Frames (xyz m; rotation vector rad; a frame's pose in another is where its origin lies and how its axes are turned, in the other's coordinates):
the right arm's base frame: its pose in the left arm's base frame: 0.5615 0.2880 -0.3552 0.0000 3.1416 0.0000
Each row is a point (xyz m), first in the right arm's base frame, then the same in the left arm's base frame.
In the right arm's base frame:
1: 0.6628 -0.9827 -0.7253
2: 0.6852 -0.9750 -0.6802
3: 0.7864 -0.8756 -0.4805
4: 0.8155 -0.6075 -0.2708
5: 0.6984 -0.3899 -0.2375
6: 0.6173 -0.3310 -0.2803
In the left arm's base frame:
1: -0.1013 -0.6947 0.3701
2: -0.1237 -0.6870 0.3250
3: -0.2249 -0.5876 0.1253
4: -0.2540 -0.3195 -0.0844
5: -0.1369 -0.1019 -0.1177
6: -0.0558 -0.0430 -0.0749

